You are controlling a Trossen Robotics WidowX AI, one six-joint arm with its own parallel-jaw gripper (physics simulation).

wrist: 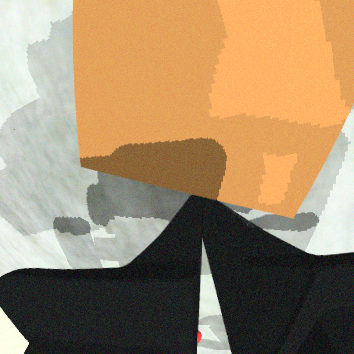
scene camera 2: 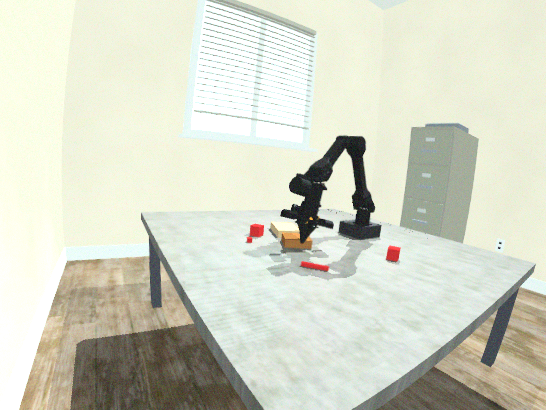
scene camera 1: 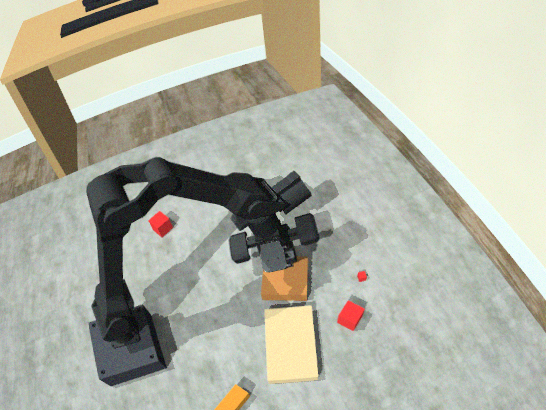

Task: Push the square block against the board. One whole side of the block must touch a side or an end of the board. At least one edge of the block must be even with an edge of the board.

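Frame: origin at the arm's base, x left, y ahead, z down, level; metres.
Where they show: gripper, fingertip midpoint: (wrist: 198, 202) (scene camera 2: 301, 243); arm's base at its link origin: (scene camera 2: 362, 223) (scene camera 1: 123, 331).
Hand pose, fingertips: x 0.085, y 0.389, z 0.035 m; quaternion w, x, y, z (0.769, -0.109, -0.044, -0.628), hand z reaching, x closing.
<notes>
Each offset is from my fingertips to the top centre of the thing. "pt": to the spot under its first point.
The square block @[dx -0.057, dy -0.016, dz -0.008 m] (scene camera 1: 285, 287) (scene camera 2: 296, 245) (wrist: 150, 75) is orange and lies flat on the table. The board @[dx -0.210, dy -0.061, dz -0.008 m] (scene camera 1: 291, 345) (scene camera 2: 281, 228) is a cream rectangle. In scene camera 1 the block is beyond the board's far short end, its near side facing that end across a narrow strip of table. The block's left and right sides look slightly left of the board's; whether any edge is even I cannot tell. My gripper (scene camera 1: 275, 265) (scene camera 2: 303, 241) (wrist: 198, 202) is shut and empty, its tips at the block's side away from the board. Exact contact is hard to tell.
A red cube @[dx -0.201, dy +0.077, dz -0.019 m] (scene camera 1: 351, 315) (scene camera 2: 257, 230) and a tiny red cube @[dx -0.119, dy +0.145, dz +0.005 m] (scene camera 1: 362, 276) (scene camera 2: 249, 240) lie right of the board and block. Another red cube @[dx +0.201, dy -0.257, dz -0.019 m] (scene camera 1: 160, 224) (scene camera 2: 393, 253) lies left. A red stick @[dx +0.171, dy +0.069, dz +0.007 m] (scene camera 2: 315, 266) lies behind the gripper. An orange bar @[pt dx -0.285, dy -0.206, dz -0.010 m] (scene camera 1: 233, 398) lies near the board.
</notes>
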